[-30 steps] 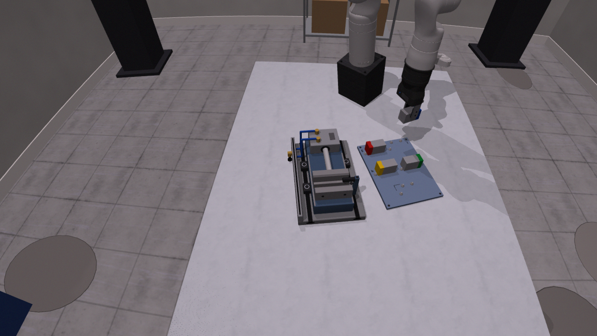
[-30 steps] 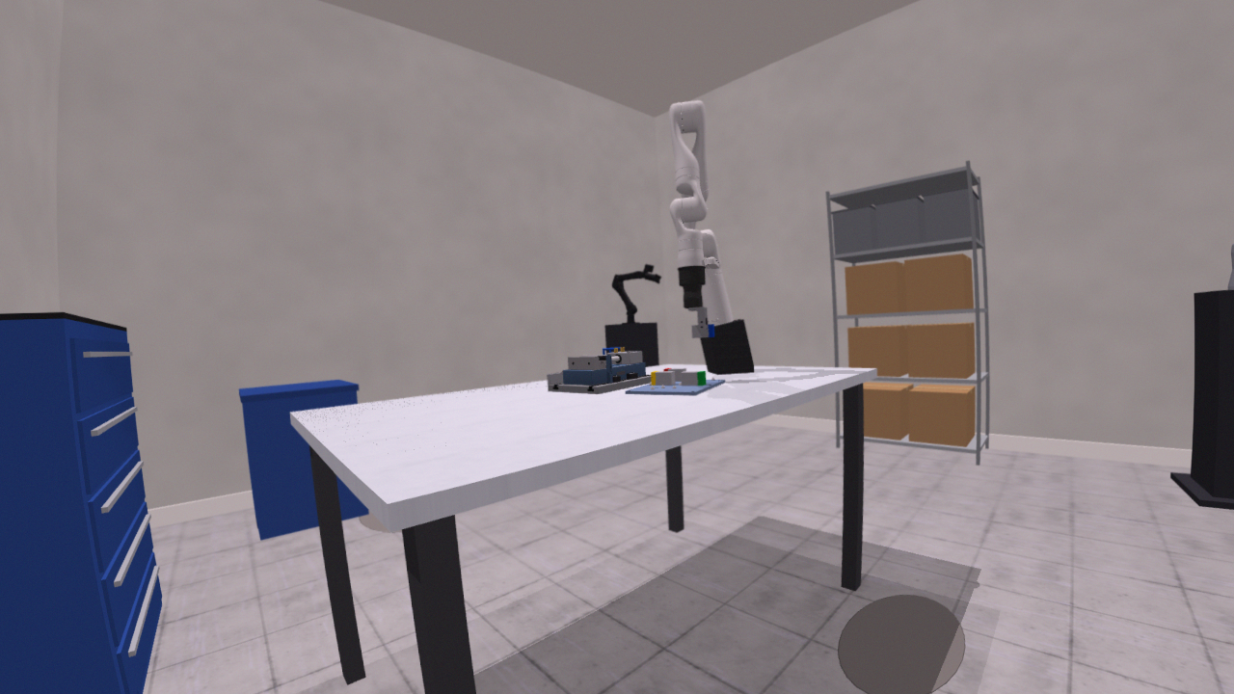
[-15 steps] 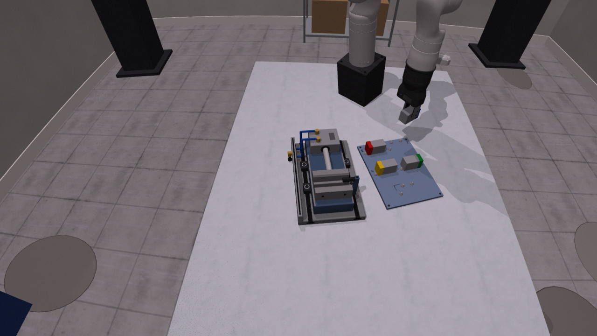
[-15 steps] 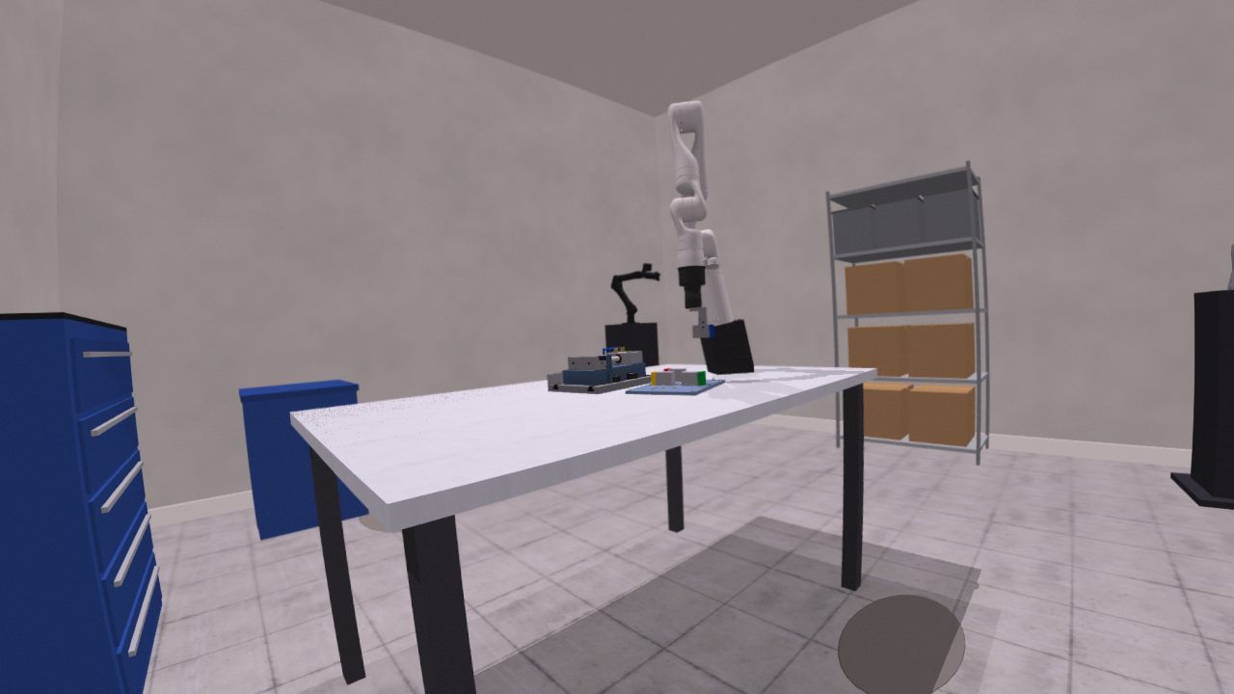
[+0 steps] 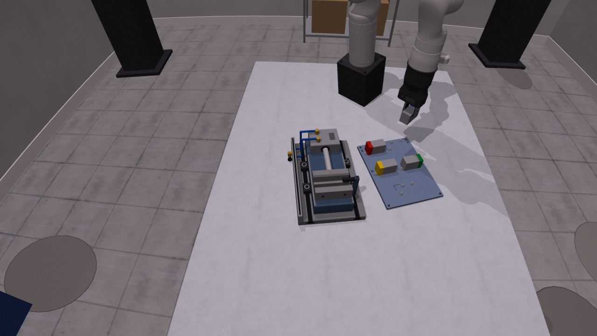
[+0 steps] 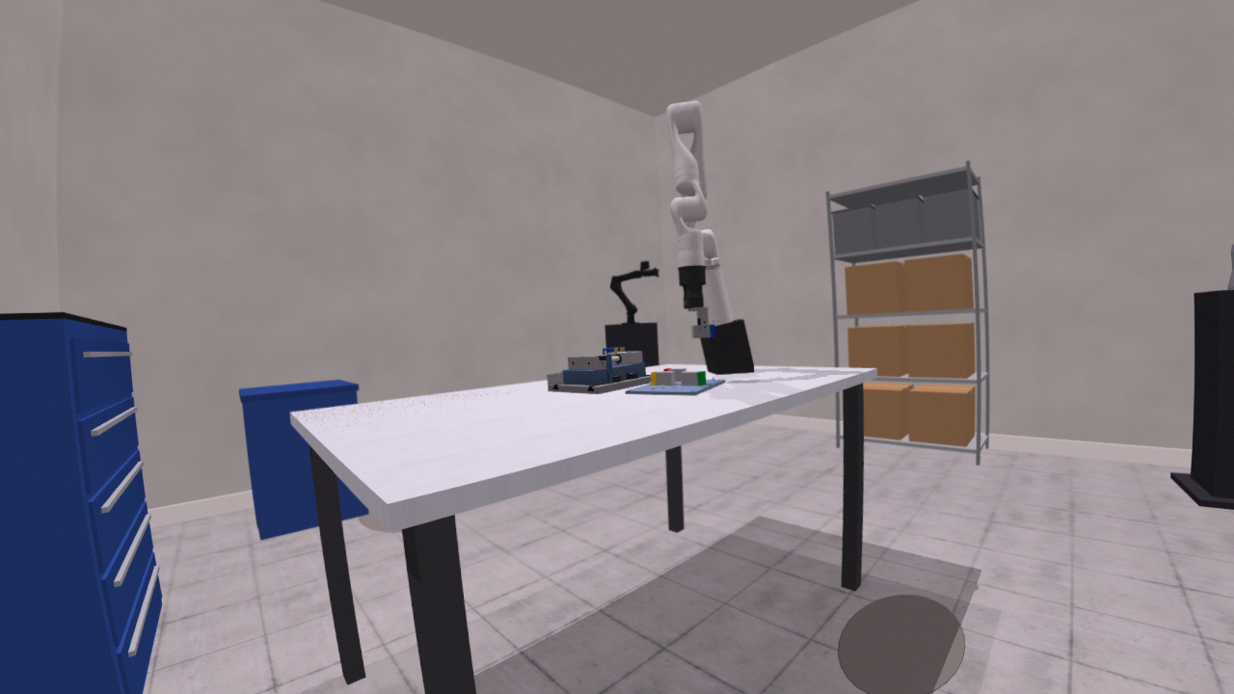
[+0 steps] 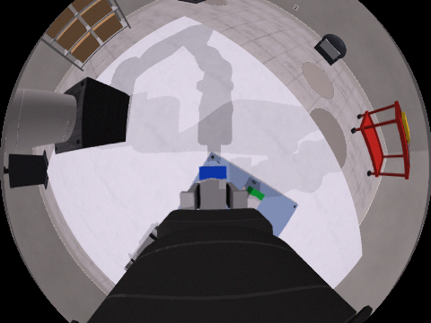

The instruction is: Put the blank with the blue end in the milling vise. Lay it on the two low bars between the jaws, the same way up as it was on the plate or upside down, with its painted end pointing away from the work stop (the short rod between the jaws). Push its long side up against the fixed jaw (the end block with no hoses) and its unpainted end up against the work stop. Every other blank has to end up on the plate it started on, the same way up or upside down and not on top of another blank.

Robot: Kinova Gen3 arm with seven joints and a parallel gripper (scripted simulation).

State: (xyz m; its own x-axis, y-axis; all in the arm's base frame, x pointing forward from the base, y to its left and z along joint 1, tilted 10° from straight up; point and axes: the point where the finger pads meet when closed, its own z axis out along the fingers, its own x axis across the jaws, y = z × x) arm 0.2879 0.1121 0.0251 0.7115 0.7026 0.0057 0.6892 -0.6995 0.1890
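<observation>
The blue-ended blank lies 20 mm below my hand. Also, from my hand: yellow-ended blank 140 mm below, 110 mm ahead, 70 mm to the right; then red-ended blank 140 mm below, 90 mm to the right, 20 mm ahead; then green-ended blank 140 mm below, 90 mm ahead, 20 mm to the left.
</observation>
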